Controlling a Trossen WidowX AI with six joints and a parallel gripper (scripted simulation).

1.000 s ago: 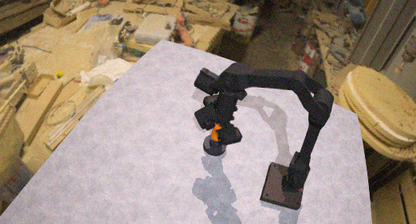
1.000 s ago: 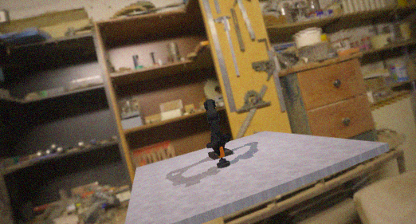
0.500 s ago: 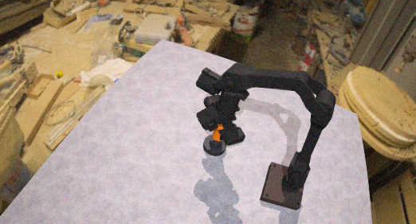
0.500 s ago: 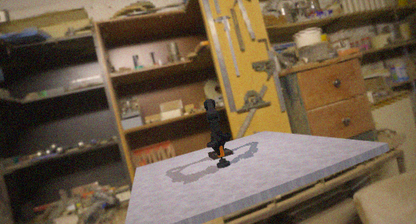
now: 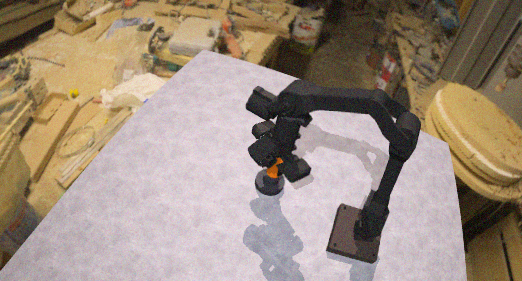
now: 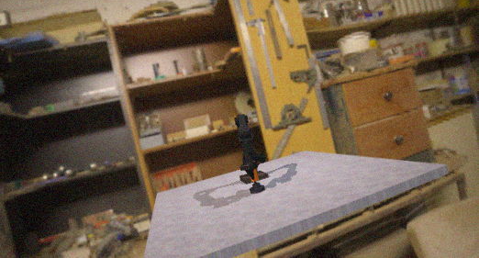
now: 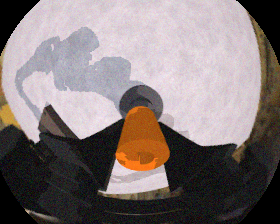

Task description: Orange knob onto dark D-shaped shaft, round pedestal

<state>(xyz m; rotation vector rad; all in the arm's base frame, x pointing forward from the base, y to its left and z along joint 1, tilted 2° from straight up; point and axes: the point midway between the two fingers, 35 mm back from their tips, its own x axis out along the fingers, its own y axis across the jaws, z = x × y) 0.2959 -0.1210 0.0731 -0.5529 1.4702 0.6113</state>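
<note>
Right now the orange knob is 2 cm above my gripper tip. From my gripper tip the other things lie so: round dark pedestal (4 cm below).
</note>
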